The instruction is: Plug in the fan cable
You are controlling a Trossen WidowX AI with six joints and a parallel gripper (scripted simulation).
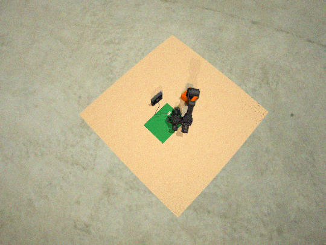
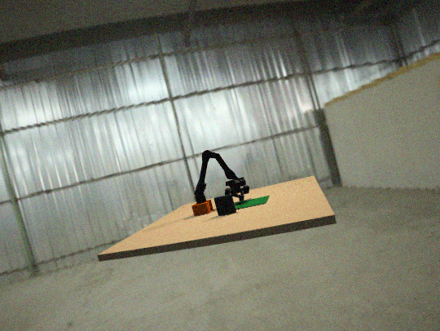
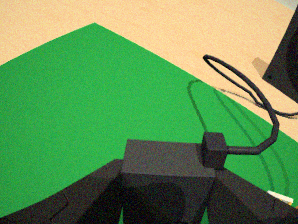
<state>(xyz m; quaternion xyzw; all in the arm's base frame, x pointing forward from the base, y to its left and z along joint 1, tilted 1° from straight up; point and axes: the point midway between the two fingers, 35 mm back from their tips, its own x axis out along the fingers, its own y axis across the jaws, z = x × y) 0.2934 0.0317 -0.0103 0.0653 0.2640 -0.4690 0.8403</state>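
Right now my gripper tip is 3 cm short of the green board, 1 cm to the left of it and 7 cm above it. From my gripper tip the other things lie so: white four-pin fan header: 6 cm behind, 4 cm to the right, 5 cm below; black fan: 7 cm behind, 20 cm to the right, 1 cm above; black plug: 1 cm below.
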